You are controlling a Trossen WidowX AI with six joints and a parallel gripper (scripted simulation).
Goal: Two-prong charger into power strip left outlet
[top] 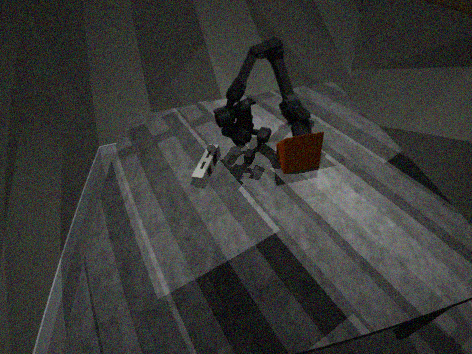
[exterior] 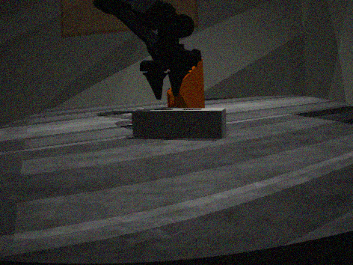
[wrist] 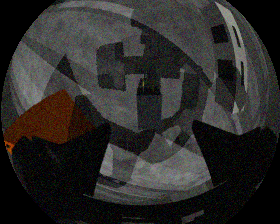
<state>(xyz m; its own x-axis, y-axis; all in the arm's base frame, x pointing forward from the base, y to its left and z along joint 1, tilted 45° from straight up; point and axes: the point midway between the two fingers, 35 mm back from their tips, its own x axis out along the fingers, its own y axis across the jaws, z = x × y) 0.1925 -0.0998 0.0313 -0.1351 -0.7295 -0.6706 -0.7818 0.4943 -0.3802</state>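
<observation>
The dark block lies 10 mm ahead of my gripper tip, 10 mm to the left of it and 50 mm below it.
</observation>
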